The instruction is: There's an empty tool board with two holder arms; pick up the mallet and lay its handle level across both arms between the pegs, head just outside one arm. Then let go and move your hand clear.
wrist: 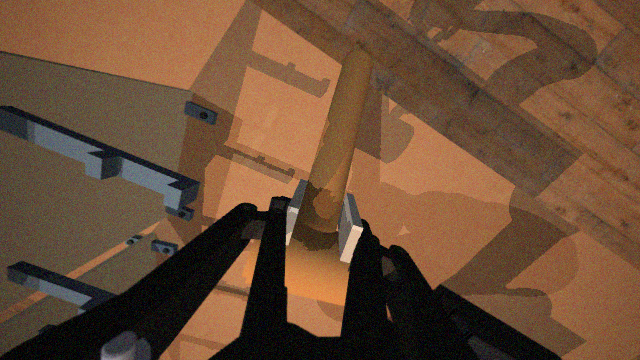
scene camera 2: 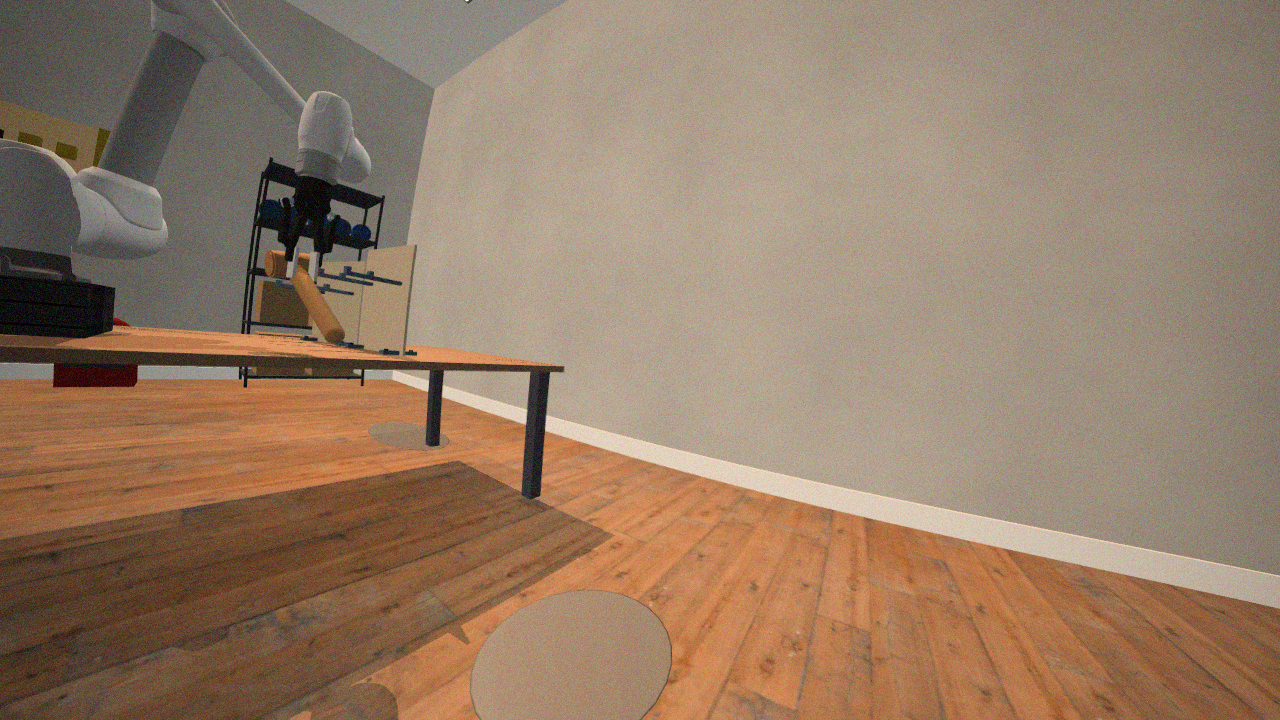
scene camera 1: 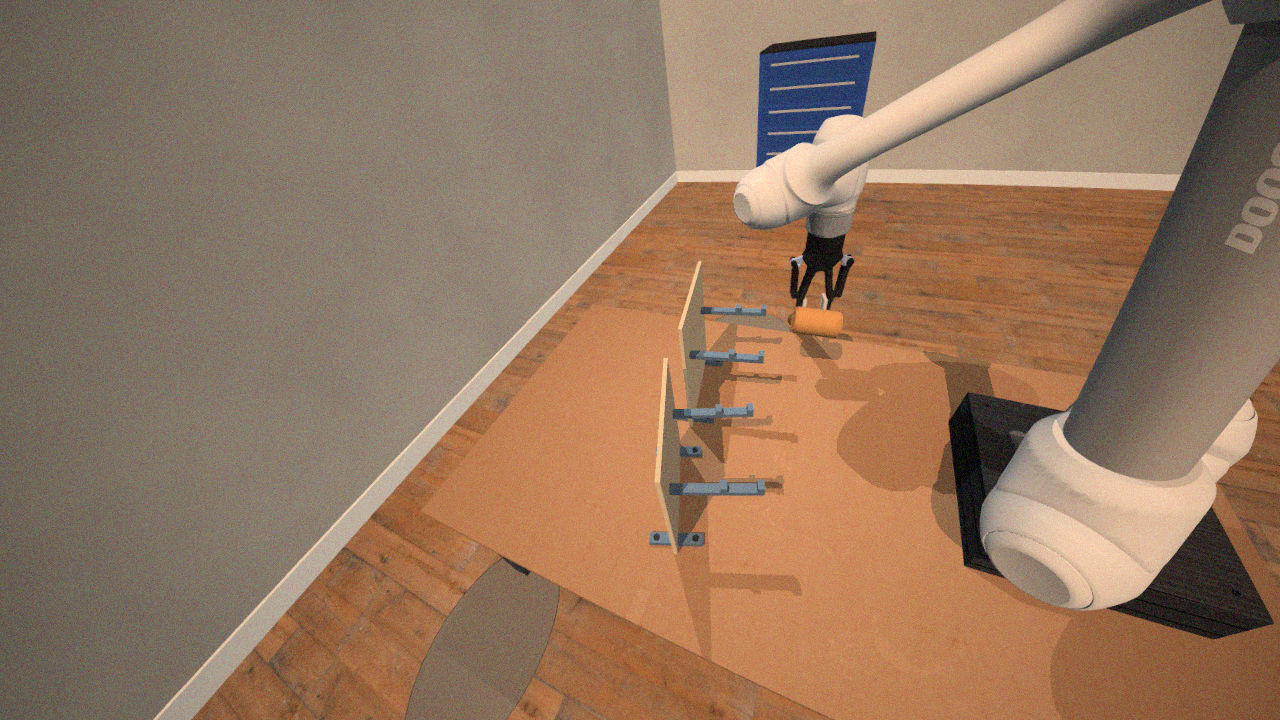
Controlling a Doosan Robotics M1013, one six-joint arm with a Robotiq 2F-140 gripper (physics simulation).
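Where they show: gripper, fingertip midpoint: (wrist: 323,199) (scene camera 2: 301,279); arm's base, origin of the base link: (scene camera 2: 11,277).
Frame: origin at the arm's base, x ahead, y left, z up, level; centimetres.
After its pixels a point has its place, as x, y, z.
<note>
The orange-brown mallet's head (scene camera 1: 818,322) @(47.9, -15.7, 11.9) (scene camera 2: 275,262) @(45.2, -22.5, 9.5) (wrist: 315,280) @(48.1, -18.9, 13.0) is just below my gripper (scene camera 1: 812,302) @(50.7, -22.4, 6.6) (scene camera 2: 304,265) @(50.7, -22.4, 6.6) (wrist: 323,199) @(50.7, -22.4, 6.6), which is shut on the handle close to the head. The handle (scene camera 2: 317,304) @(53.7, -32.3, 0.9) (wrist: 345,115) @(54.3, -30.4, 2.5) slopes down from the head, with its far end low near the tabletop in scene camera 2. Two upright boards stand in a row: one (scene camera 1: 694,376) @(71.9, 1.1, 0.6) (scene camera 2: 389,308) @(74.6, -8.2, 3.1) (wrist: 100,95) @(76.6, -15.0, 3.7) beside the mallet, the other (scene camera 1: 667,447) @(62.9, 28.9, 13.0) further along. Blue pegged arms (scene camera 1: 733,310) @(67.9, -14.6, 11.1) (scene camera 1: 726,356) @(63.1, 1.6, 11.1) (wrist: 105,160) @(66.5, -16.0, 12.0) stick out of the first, and two more (scene camera 1: 716,412) @(59.6, 15.3, 8.9) (scene camera 1: 716,488) @(53.3, 30.0, 8.1) from the second. The arms look empty. The mallet is apart from them.
The boards stand on the brown table (scene camera 1: 554,429) @(103.7, 25.0, -10.5) (scene camera 2: 483,360) @(102.3, -19.2, -10.5), held by foot brackets (scene camera 1: 676,538) (wrist: 201,112). The robot's black base (scene camera 1: 975,483) @(12.9, 3.3, -2.4) (scene camera 2: 53,306) @(11.4, -18.3, -4.8) is on the side opposite the wall. A blue cabinet (scene camera 1: 810,98) and a black shelf rack (scene camera 2: 253,232) stand in the background.
</note>
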